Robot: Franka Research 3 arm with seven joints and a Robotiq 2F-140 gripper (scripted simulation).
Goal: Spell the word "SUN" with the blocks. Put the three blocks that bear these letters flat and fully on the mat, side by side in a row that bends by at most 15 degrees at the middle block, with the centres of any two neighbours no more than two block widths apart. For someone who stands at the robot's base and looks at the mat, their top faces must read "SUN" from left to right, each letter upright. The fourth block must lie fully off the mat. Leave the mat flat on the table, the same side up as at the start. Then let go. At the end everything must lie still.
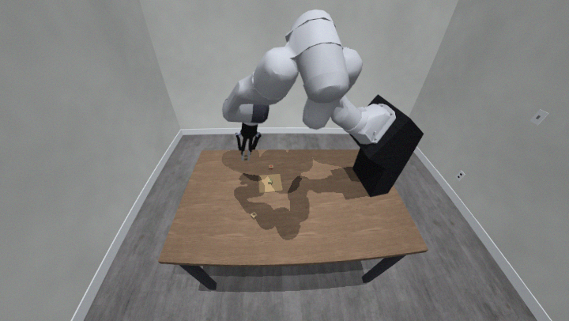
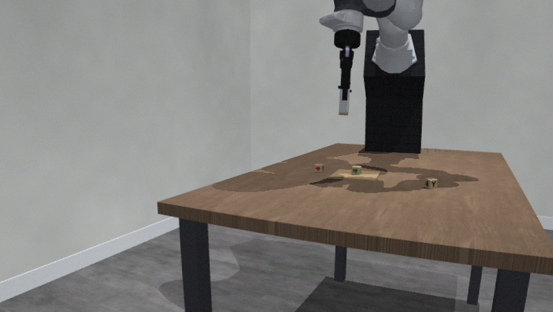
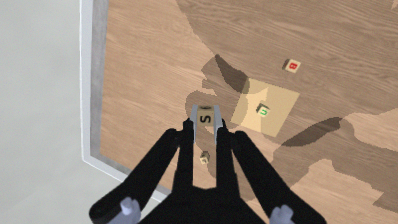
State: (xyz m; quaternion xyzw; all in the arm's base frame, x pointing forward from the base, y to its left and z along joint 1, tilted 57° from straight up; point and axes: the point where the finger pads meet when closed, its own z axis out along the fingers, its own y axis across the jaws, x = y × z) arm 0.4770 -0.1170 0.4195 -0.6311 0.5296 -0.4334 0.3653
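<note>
My hand is 130 mm past the U block, 20 mm to the right of it and 210 mm above it. The rest, counted from my hand: S block 20 mm below; then tan mat 130 mm behind, 20 mm to the left, 230 mm below.
</note>
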